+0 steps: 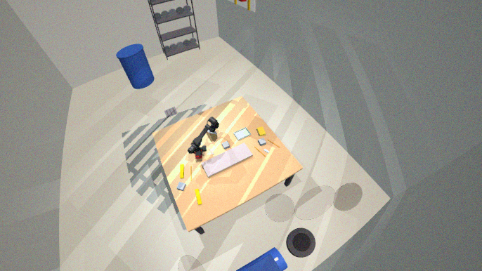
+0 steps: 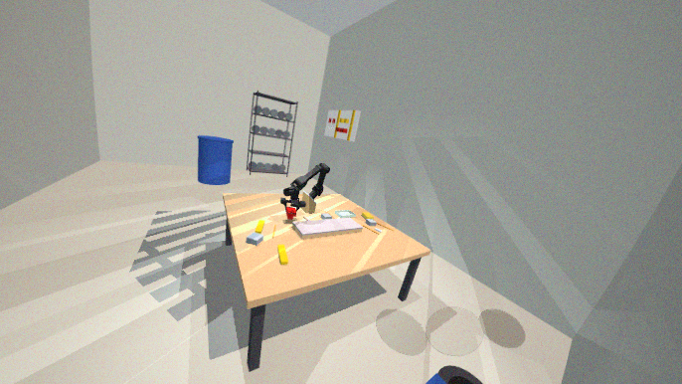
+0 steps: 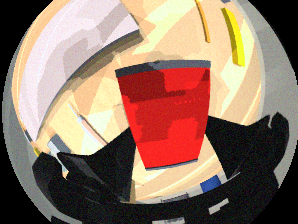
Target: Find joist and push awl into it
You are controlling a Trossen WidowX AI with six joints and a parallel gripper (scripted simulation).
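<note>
The red stud finder lies 1 cm behind my gripper tip and 2 cm below it. Round my gripper tip: yellow block 13 cm ahead, 75 cm to the left, 5 cm below; awl 4 cm ahead, 14 cm to the left, 6 cm below; light blue tray 2 cm ahead, 55 cm to the left, 5 cm below.
</note>
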